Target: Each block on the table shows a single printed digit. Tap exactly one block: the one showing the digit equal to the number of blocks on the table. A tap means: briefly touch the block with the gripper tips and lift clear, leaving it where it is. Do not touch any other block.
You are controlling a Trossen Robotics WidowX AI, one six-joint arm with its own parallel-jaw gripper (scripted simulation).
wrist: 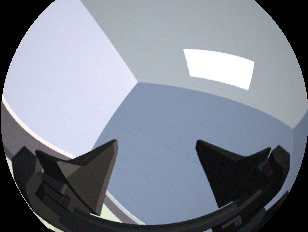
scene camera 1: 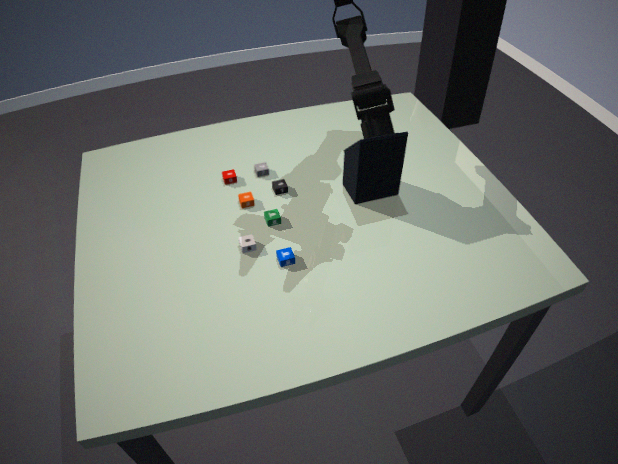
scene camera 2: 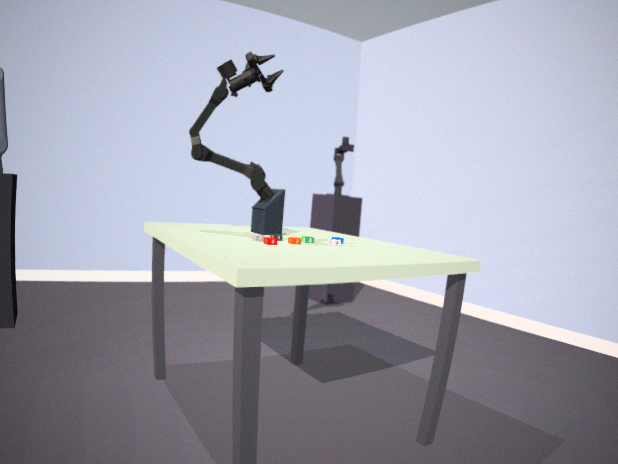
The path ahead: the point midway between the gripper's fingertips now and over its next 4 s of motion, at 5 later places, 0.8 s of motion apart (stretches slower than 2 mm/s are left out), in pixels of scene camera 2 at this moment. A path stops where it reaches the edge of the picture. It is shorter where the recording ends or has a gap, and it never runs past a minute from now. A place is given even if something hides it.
My gripper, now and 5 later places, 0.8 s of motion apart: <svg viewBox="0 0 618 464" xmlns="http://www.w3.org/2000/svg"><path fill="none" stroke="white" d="M279 62L290 162L262 203L260 223L259 231L262 229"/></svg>
